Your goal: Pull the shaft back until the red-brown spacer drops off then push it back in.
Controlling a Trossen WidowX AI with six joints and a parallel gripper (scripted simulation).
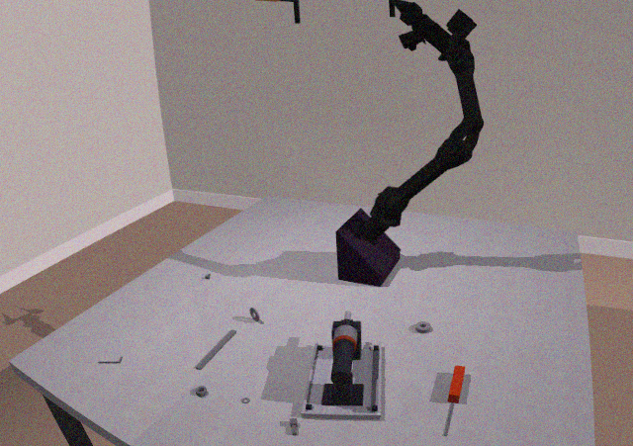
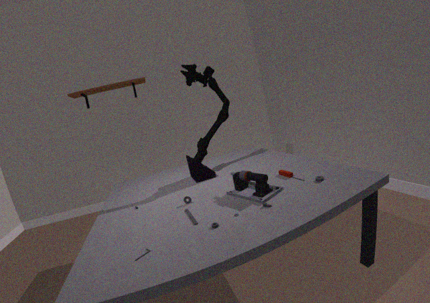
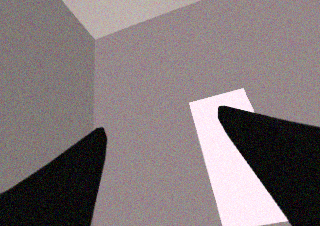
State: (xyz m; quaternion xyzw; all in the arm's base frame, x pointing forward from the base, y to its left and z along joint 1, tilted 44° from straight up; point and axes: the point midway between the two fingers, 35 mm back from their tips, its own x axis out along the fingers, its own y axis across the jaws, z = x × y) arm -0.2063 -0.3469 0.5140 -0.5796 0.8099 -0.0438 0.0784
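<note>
Right now the grey shaft is 68 cm below my gripper tip, 60 cm ahead of it and 1 cm to the right of it. Round my gripper tip: flat metal bar 76 cm below, 64 cm ahead, 32 cm to the right; then small bolt 81 cm ahead, 75 cm below, 5 cm to the right; then light grey spacer 68 cm below, 62 cm ahead, 1 cm to the right.
</note>
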